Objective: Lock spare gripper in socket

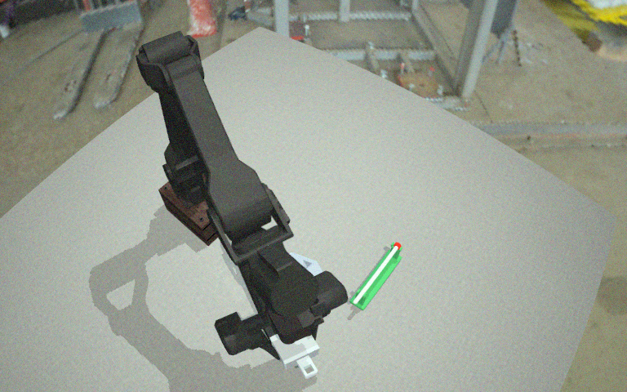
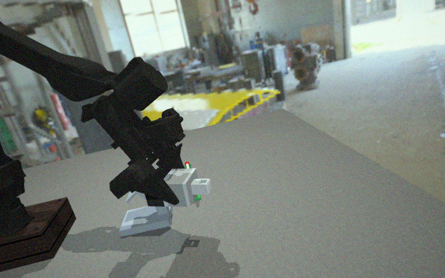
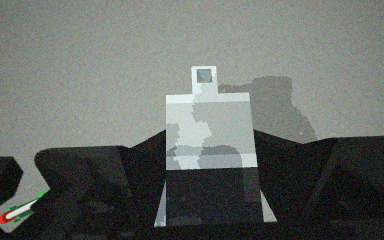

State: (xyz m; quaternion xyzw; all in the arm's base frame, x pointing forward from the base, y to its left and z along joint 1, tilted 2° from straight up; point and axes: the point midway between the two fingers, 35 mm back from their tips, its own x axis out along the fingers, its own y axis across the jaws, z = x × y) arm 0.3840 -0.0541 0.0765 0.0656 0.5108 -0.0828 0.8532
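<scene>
Right now the socket is 12 cm behind my gripper tip, 11 cm to the left of it and 6 cm below it. From my gripper tip the other things lie so: green strip: 23 cm to the left, 9 cm below, 4 cm behind; then spare gripper: 1 cm above.
</scene>
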